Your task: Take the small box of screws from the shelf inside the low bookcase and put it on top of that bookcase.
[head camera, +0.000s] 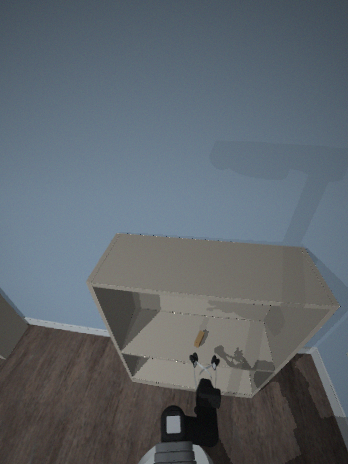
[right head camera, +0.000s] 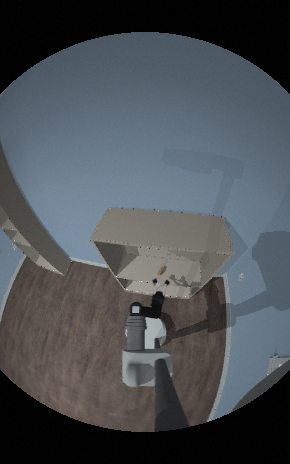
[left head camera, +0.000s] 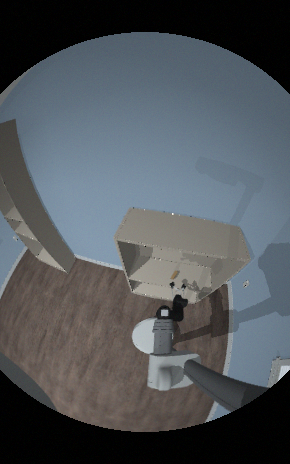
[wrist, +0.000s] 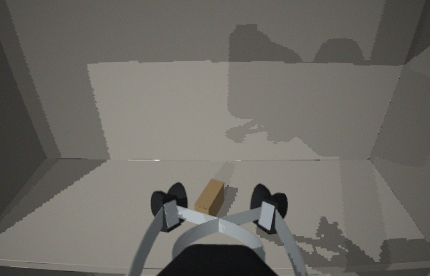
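Note:
The small orange-brown box of screws lies on the shelf inside the low bookcase, at a slight angle. My gripper is open and empty, at the front opening of the bookcase. In the head camera view its fingertips are nearer the front edge than the box. In the wrist view the box shows between the two fingertips, left of the middle and beyond them; its near end is partly hidden by the finger linkage.
The bookcase top board lies over the shelf, with side panels left and right. The blue wall is behind it. Another shelf unit stands to the left. The robot's shadow falls across the shelf and wall. Brown floor lies in front.

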